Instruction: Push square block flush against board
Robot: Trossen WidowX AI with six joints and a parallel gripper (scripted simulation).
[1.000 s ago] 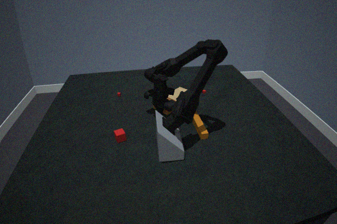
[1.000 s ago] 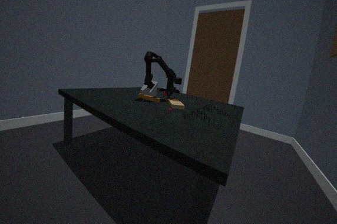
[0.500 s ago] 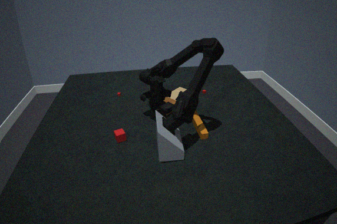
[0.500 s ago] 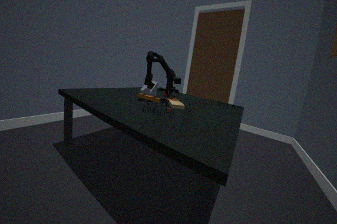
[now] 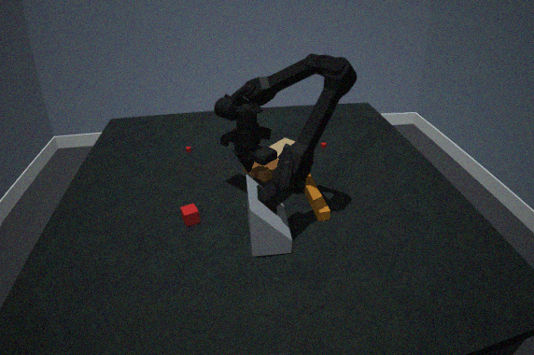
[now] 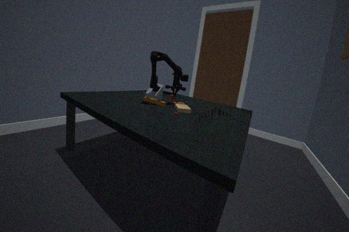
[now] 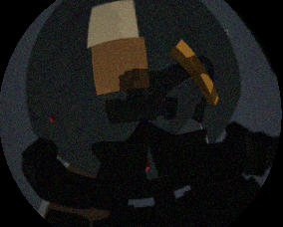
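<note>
My gripper tip is now 10 cm short of the brown block, 5 cm to the left of it and 4 cm above it. Round my gripper tip: red cube (15 cm behind, 16 cm to the left, 4 cm below); then orange board (6 cm behind, 19 cm to the right, 4 cm below); then tan flat block (19 cm ahead, 13 cm to the right, 4 cm below).
</note>
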